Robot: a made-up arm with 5 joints.
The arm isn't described. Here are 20 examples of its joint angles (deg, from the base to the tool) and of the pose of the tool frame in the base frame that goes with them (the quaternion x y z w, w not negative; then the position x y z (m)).
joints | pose
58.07 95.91 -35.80 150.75 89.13 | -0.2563 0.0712 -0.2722 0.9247 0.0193 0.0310 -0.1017
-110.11 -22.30 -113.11 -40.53 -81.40 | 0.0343 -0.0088 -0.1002 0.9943 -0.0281 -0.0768 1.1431
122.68 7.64 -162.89 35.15 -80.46 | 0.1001 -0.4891 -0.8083 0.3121 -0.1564 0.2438 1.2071
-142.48 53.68 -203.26 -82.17 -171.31 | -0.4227 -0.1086 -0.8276 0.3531 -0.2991 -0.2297 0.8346
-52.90 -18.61 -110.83 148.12 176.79 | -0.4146 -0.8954 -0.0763 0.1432 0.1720 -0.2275 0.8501
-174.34 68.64 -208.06 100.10 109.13 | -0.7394 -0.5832 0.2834 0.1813 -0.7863 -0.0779 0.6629
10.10 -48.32 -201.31 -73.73 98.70 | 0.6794 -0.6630 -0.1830 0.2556 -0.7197 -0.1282 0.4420
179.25 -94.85 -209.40 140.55 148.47 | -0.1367 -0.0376 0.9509 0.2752 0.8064 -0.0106 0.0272
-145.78 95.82 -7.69 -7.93 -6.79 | -0.2679 0.7165 0.1527 0.6258 0.1300 0.0884 -0.1609
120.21 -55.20 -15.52 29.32 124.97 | -0.9346 0.0388 0.1904 0.2978 -0.1644 0.2823 0.4145
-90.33 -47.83 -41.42 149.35 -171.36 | -0.6581 -0.5623 -0.3275 0.3788 -0.0009 -0.1544 0.4913
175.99 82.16 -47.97 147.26 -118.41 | 0.0106 -0.0069 -0.8763 0.4816 -0.1590 0.0111 -0.1514
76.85 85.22 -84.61 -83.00 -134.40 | -0.2027 0.7247 0.5773 0.3170 0.1490 0.6379 -0.2414
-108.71 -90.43 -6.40 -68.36 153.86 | 0.0850 0.0968 -0.9157 0.3807 0.0088 0.0261 0.5690
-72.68 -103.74 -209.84 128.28 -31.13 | -0.0432 0.0164 0.6163 0.7861 -0.2367 0.7589 -0.1177
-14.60 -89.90 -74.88 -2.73 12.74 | 0.1057 -0.0257 0.9939 0.0161 -0.4482 0.1167 0.8884
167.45 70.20 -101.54 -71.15 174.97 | -0.6246 0.0411 0.7707 0.1192 -0.8297 0.1847 0.0343
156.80 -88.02 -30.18 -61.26 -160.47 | -0.0044 0.0017 0.9995 0.0320 0.1343 -0.0576 0.7209
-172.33 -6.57 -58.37 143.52 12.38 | 0.0318 0.7733 0.1102 0.6236 -0.3961 -0.0533 0.4003
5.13 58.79 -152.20 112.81 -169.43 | -0.0468 -0.9846 0.0230 0.1669 0.9036 0.0811 0.3322
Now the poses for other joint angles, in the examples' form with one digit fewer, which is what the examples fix.
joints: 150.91 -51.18 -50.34 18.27 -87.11
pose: 0.363 -0.654 -0.564 0.351 -0.253 0.141 0.793
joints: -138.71 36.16 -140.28 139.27 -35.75
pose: -0.594 0.746 0.015 0.302 -0.560 -0.492 0.549
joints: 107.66 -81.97 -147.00 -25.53 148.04
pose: 0.568 -0.209 0.488 0.629 0.293 -0.920 0.498
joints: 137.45 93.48 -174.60 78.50 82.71
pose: -0.888 -0.460 0.008 0.021 -0.729 0.669 0.007
